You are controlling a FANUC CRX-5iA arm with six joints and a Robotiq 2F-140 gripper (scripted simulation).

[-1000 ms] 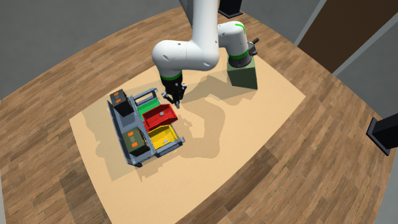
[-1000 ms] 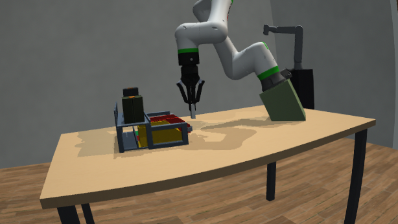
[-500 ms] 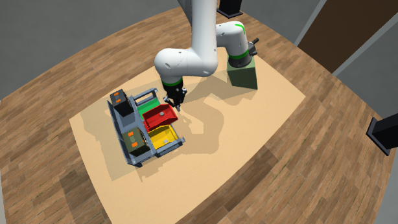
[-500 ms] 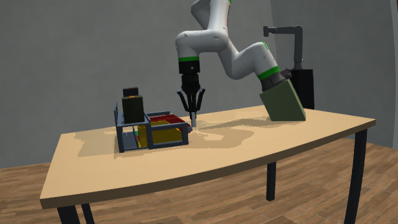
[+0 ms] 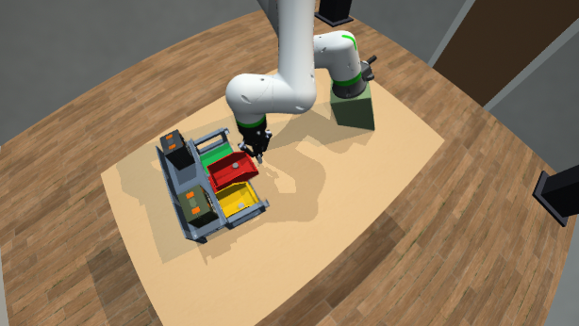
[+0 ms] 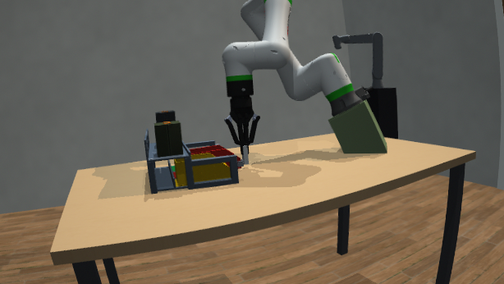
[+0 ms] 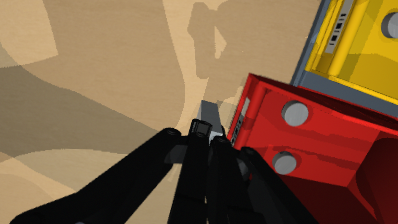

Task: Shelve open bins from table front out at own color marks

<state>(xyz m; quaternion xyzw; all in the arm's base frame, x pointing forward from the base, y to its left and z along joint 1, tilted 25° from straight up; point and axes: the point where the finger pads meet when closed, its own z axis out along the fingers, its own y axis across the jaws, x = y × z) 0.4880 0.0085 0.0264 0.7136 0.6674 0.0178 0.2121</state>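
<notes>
Now: hand 110 mm short of the red bin and 10 mm to the left of it. The rest, counted from my hand: yellow bin 180 mm ahead, 100 mm to the left.
</notes>
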